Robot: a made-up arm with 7 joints.
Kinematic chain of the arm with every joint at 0, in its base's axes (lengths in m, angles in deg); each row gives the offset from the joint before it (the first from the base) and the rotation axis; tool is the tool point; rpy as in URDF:
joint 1: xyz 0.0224 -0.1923 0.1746 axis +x
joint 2: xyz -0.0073 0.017 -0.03 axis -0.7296 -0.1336 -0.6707
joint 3: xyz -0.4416 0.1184 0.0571 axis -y
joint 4: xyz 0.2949 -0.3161 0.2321 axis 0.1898 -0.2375 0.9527
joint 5: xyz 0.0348 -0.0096 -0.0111 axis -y
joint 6: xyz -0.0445 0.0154 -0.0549 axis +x
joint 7: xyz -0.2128 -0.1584 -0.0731 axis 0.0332 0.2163 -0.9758
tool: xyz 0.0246 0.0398 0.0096 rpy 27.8 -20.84 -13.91
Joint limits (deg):
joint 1: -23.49..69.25
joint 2: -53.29..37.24
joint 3: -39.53..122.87
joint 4: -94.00..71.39
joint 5: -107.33..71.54
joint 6: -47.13..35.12
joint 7: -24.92..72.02
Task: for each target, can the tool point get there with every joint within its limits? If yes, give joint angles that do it. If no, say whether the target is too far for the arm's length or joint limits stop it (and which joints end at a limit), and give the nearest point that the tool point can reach.
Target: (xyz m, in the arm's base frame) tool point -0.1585 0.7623 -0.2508
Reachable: no: joint limits stop it (at a limit: joint 1, joint 2, joint 3, joint 5, joint 6, joint 7) | nearest point -0.0136 0.1784 -0.1044 | short by 0.619 m
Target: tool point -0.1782 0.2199 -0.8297
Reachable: no: joint limits stop it (at a limit: joint 1, joint 2, joint 3, joint 6, joint 7) | nearest point -0.3662 -0.1319 -0.6089 | short by 0.456 m
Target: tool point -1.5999 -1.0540 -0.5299
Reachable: no: too far | nearest point -0.8928 -0.6760 -0.2208 | short by 0.859 m
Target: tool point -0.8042 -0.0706 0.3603
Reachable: yes | joints -15.22 25.20 75.94 -21.54 -50.77 -20.45 24.20
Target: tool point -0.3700 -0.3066 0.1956
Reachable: yes | joints 58.55 24.11 -11.79 -62.03 53.82 -40.77 8.83
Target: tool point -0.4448 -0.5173 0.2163
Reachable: yes | joints 2.28 -18.26 80.82 -56.62 24.41 -4.42 55.13
